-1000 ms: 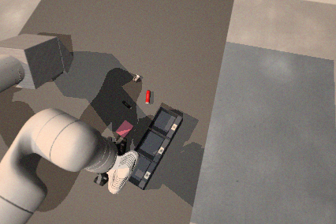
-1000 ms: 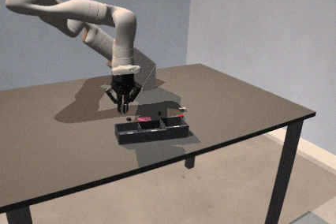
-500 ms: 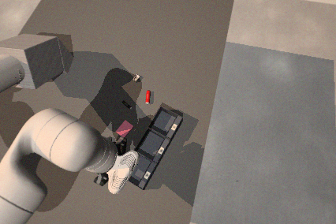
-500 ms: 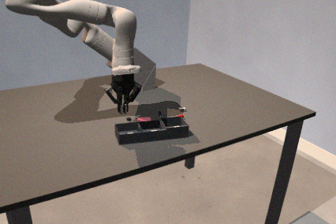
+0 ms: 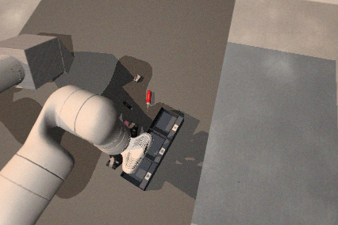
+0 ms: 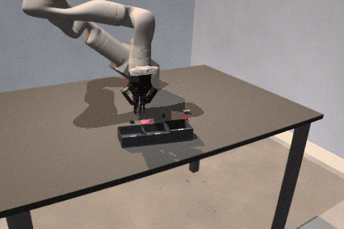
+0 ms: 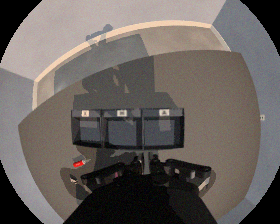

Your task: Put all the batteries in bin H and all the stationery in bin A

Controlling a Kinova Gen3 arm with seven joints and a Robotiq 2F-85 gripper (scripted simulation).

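Right now the flat pink piece is 60 mm behind my hand, 70 mm to the left of it and 90 mm below it. Round my hand: dark round thing: 100 mm behind, 20 mm to the left, 90 mm below; three joined bins: 50 mm ahead, 40 mm to the left, 70 mm below; red battery: 30 mm behind, 200 mm to the left, 90 mm below.
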